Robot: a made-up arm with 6 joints.
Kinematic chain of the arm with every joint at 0, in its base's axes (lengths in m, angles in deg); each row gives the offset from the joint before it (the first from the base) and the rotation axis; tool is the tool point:
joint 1: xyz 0 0 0.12 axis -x
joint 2: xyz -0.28 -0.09 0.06 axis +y
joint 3: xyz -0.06 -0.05 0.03 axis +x
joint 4: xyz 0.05 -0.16 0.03 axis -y
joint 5: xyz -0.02 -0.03 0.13 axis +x
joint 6: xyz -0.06 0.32 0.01 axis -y
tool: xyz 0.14 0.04 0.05
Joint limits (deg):
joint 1: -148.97..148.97
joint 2: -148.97..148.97
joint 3: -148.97..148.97
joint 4: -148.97..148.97
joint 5: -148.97..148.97
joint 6: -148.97..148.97
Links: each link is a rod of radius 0.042 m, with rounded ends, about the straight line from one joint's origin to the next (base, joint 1, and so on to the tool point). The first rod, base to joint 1, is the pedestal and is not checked.
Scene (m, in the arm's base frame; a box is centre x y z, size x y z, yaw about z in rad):
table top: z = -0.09
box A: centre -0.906 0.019 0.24 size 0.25 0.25 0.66 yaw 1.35
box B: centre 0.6 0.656 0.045 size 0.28 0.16 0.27 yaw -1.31
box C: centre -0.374 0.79 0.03 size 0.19 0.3 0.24 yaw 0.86
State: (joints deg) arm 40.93 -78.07 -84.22 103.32 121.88 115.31
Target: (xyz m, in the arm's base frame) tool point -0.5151 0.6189 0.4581
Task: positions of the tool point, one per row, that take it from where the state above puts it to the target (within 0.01 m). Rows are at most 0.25 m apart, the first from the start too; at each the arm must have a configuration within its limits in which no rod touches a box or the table.
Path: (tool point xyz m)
1: -0.7652 -0.4297 0.4616
2: -0.6868 -0.3795 0.6236
3: -0.6008 -0.2901 0.7447
4: -0.5209 -0.1790 0.8207
5: -0.5937 -0.0331 0.8156
6: -0.6340 0.1403 0.7818
7: -0.6342 0.3219 0.7114
8: -0.5927 0.4889 0.6019
9: -0.5151 0.6189 0.4581

